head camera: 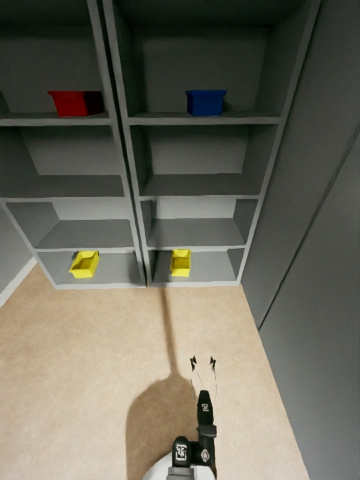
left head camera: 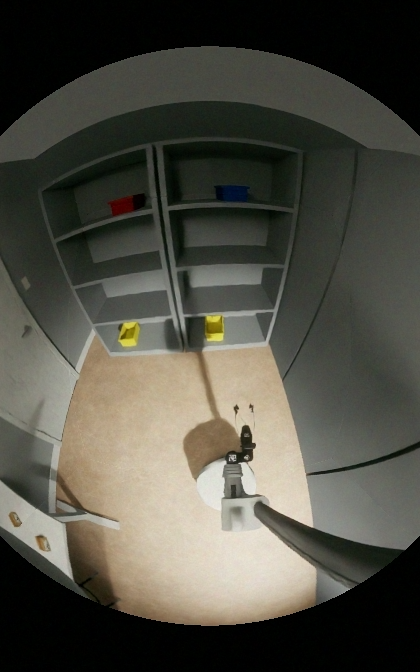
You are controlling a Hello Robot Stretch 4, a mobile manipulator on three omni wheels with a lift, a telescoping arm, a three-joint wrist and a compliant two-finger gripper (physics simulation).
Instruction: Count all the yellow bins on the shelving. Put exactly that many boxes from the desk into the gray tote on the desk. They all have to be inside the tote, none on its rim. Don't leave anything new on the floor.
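Places are measured from the robot's base along level axes (x right, y ahead, z up), in centimetres.
Pixels of known places: hand, its tool point: [head camera: 202, 360] [left head camera: 243, 406].
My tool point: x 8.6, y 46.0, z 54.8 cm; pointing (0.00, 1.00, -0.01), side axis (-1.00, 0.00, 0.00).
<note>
For each thing: its middle in the pictures, then the offset to it from my tool point. "spot": a spot on its surface instead.
- right shelving unit, a spot on its surface: [head camera: 195, 284] spot: dz -54.4, dx +0.2, dy +88.6 cm
- red bin, middle of its body: [head camera: 79, 103] [left head camera: 127, 203] dz +93.3, dx -79.6, dy +108.8 cm
- blue bin, middle of its body: [head camera: 203, 102] [left head camera: 229, 192] dz +93.3, dx -1.2, dy +114.2 cm
A yellow bin [head camera: 85, 264] [left head camera: 129, 334] sits on the bottom shelf of the left shelving unit [head camera: 90, 286] [left head camera: 145, 352]. Another yellow bin [head camera: 181, 263] [left head camera: 214, 328] sits on the bottom shelf of the right shelving unit [head camera: 195, 284] [left head camera: 227, 345]. My gripper [head camera: 203, 362] [left head camera: 244, 408] is open and empty, in front of the right unit. In the left head view, a small brown box [left head camera: 15, 519] and another brown box [left head camera: 43, 543] lie on the white desk [left head camera: 55, 565] at the lower left. The gray tote does not show in either view.
A red bin [head camera: 77, 103] [left head camera: 126, 204] is high on the left unit and a blue bin [head camera: 205, 103] [left head camera: 232, 193] high on the right unit. A gray wall [head camera: 320, 310] [left head camera: 370, 350] runs along the right side. A white desk leg [left head camera: 95, 520] stands at the lower left.
</note>
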